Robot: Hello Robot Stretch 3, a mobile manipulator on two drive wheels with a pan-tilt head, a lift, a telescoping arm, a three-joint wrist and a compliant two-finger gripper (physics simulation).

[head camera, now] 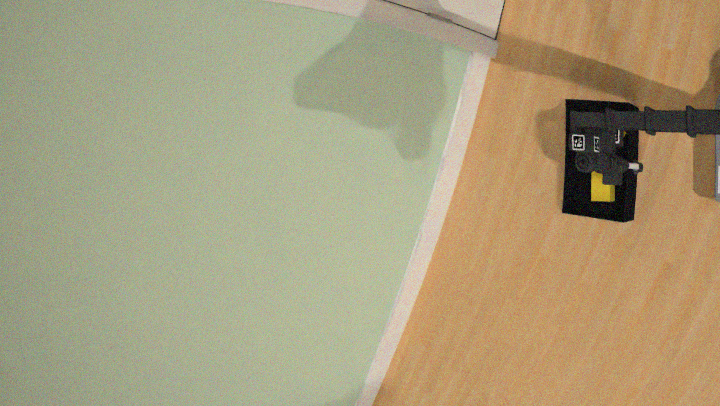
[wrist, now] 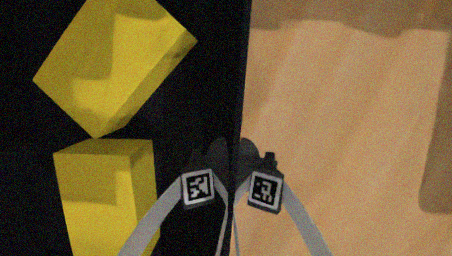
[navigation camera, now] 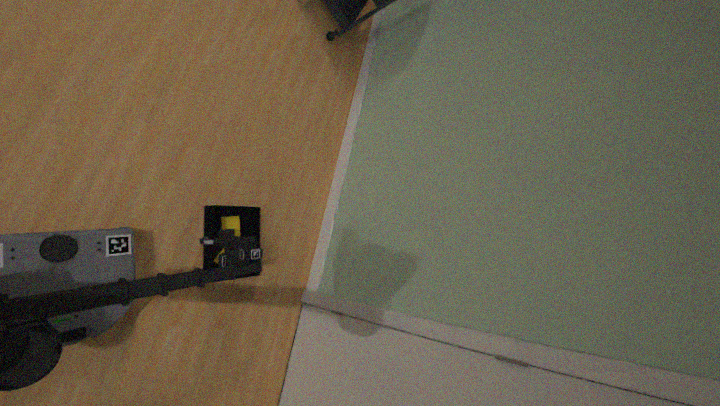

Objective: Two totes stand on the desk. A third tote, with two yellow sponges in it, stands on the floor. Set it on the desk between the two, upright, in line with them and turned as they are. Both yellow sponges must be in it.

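Observation:
The black tote point(head camera: 577, 196) point(navigation camera: 249, 221) point(wrist: 200, 115) stands upright on the wooden floor. One yellow sponge point(head camera: 602, 187) point(navigation camera: 230, 224) point(wrist: 100, 210) lies square to the wall inside it. The other yellow sponge point(navigation camera: 219, 255) point(wrist: 125, 55) lies turned beside it, mostly hidden under the wrist in the head and navigation views. My gripper point(head camera: 632, 166) point(navigation camera: 205, 241) point(wrist: 233, 156) is shut on the tote's wall nearest my base, one fingertip inside and one outside. The desk's two totes do not show.
My grey base point(navigation camera: 90, 262) stands beside the tote, with the arm point(head camera: 673, 121) point(navigation camera: 166, 283) reaching over it. Past the tote is a green surface point(head camera: 201, 201) point(navigation camera: 504, 151) with a pale border. A pale panelled block point(head camera: 468, 15) point(navigation camera: 378, 373) adjoins it. A dark object point(navigation camera: 347, 10) stands at the navigation view's top.

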